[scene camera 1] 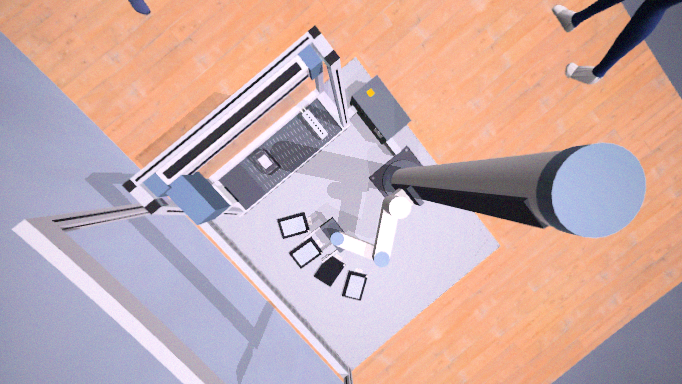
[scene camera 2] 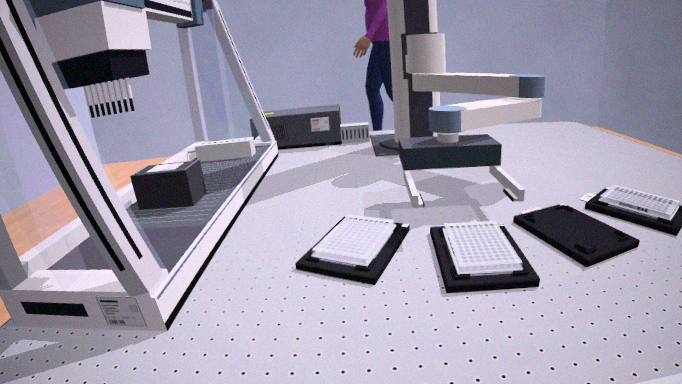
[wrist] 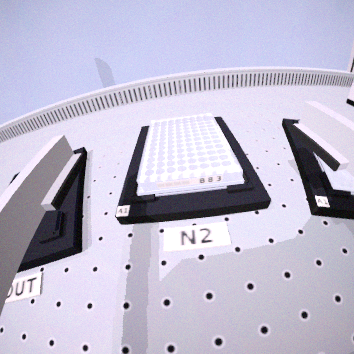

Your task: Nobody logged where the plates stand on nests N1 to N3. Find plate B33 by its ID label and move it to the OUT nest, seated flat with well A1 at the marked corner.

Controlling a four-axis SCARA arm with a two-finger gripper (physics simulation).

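Frame: origin at the arm's base, x left, y ahead, z down, level; centimetres.
Seen in the pictures: gripper, fingertip midpoint: [scene camera 1: 313, 250] [scene camera 2: 470, 198] [wrist: 187, 125].
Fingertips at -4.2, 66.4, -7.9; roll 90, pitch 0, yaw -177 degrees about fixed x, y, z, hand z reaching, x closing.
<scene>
Pixels of each thing's top centre, then the offset from my fingertips to it, as dx, dy, dz. "*": a spot on its surface instead.
- nest N2 at its top centre: [wrist: 184, 144] [scene camera 2: 479, 246] [scene camera 1: 305, 253] -0.2, +6.0, +4.9
- N2 plate at its top centre: [wrist: 183, 137] [scene camera 2: 479, 241] [scene camera 1: 305, 254] -0.2, +6.0, +4.0
- OUT nest at its top centre: [wrist: 28, 193] [scene camera 2: 574, 224] [scene camera 1: 329, 271] +17.4, +2.4, +4.9
- N3 plate at its top centre: [wrist: 351, 142] [scene camera 2: 355, 234] [scene camera 1: 293, 226] -17.6, +0.7, +4.0
- N1 plate at its top centre: [scene camera 2: 639, 198] [scene camera 1: 355, 287] +34.9, -3.0, +4.0
- framed liquid handler at a spot on its surface: [scene camera 2: 160, 305] * -40.8, +18.0, +3.2
- pipette head at its top centre: [scene camera 2: 100, 55] -47.4, +7.4, -25.8
My gripper [scene camera 1: 317, 244] [scene camera 2: 468, 199] [wrist: 187, 125] is open and empty, above the bench on the inner side of nest N2 [scene camera 2: 492, 283] [wrist: 200, 211]. The N2 plate [scene camera 1: 305, 251] [scene camera 2: 482, 247] [wrist: 187, 145] sits in its nest; its end label looks like B83 in the wrist view, though the first two characters look alike. The OUT nest [scene camera 1: 329, 271] [scene camera 2: 575, 232] [wrist: 72, 240] is black and bears no plate. The N3 plate [scene camera 1: 293, 226] [scene camera 2: 355, 240] [wrist: 336, 181] and N1 plate [scene camera 1: 355, 285] [scene camera 2: 640, 201] sit in their nests; their IDs are not readable. The wrist view shows A1 tags by N2 and N3.
A framed liquid handler [scene camera 1: 240, 210] [scene camera 2: 160, 305] with a pipette head [scene camera 2: 105, 65] stands beside the nests. A dark grey box [scene camera 1: 382, 107] [scene camera 2: 305, 125] stands near the arm's column [scene camera 1: 475, 177]. A person [scene camera 2: 378, 75] is beyond the bench.
</scene>
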